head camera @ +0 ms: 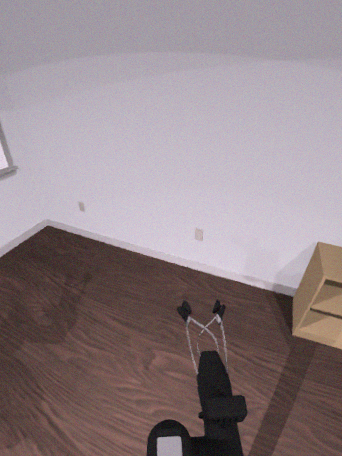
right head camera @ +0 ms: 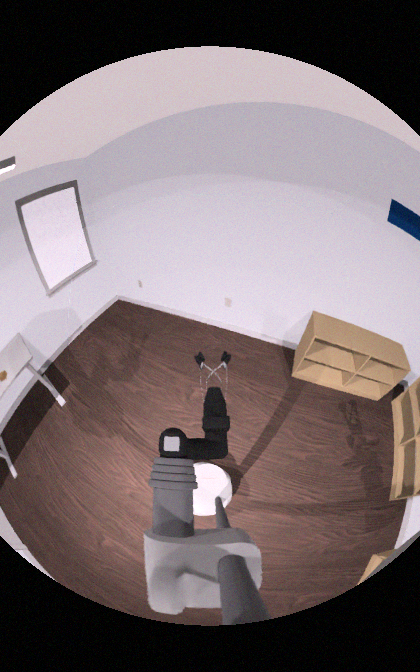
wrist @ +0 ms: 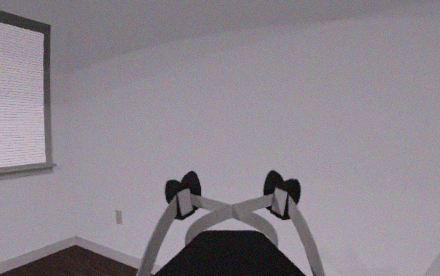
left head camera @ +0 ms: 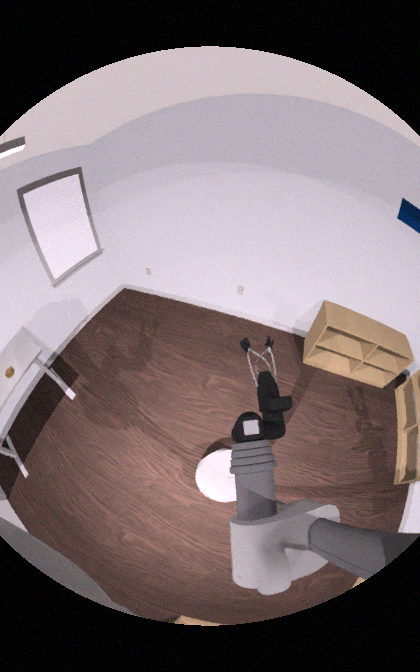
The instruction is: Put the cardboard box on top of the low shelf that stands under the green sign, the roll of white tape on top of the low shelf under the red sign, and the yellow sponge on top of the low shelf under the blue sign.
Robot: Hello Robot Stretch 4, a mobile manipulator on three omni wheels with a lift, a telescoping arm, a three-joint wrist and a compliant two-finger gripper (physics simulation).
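Places are measured from the robot's base along level axes (x ahead, y left, z up), in metres.
Pixels of known places: gripper, fingertip midpoint: (head camera: 200, 301) (wrist: 232, 186).
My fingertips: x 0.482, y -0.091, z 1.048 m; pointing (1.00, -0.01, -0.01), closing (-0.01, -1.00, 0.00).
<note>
Behind a point stands the place of what it marks.
My gripper (head camera: 202, 310) {x 0.482, y -0.091, z 1.048 m} (left head camera: 257, 344) (right head camera: 213, 358) (wrist: 232, 186) {x 0.482, y -0.091, z 1.048 m} is open and empty, held out in front over the dark wood floor. The blue sign (left head camera: 411, 217) (right head camera: 406, 220) shows in part high on the wall at the right edge of both side head views. A low wooden shelf (head camera: 309, 291) {x 1.065, y -0.975, z 0.350 m} (left head camera: 367, 332) (right head camera: 357, 341) stands against the wall below it, right of the gripper; its visible top is bare. A small brown object (left head camera: 9, 372) (right head camera: 3, 375) lies on the white table at the left, too small to identify. The tape, the sponge and the red and green signs do not show.
The white table (left head camera: 22, 348) (right head camera: 16, 354) stands by the left wall, its legs reaching into the room. Another wooden shelf (left head camera: 399, 437) (right head camera: 396, 450) stands at the right edge. Part of a further shelf (right head camera: 374, 567) shows at the lower right. A window (left head camera: 62, 227) (wrist: 22, 95) {x 2.226, y 1.653, z 1.412 m} is on the left wall.
</note>
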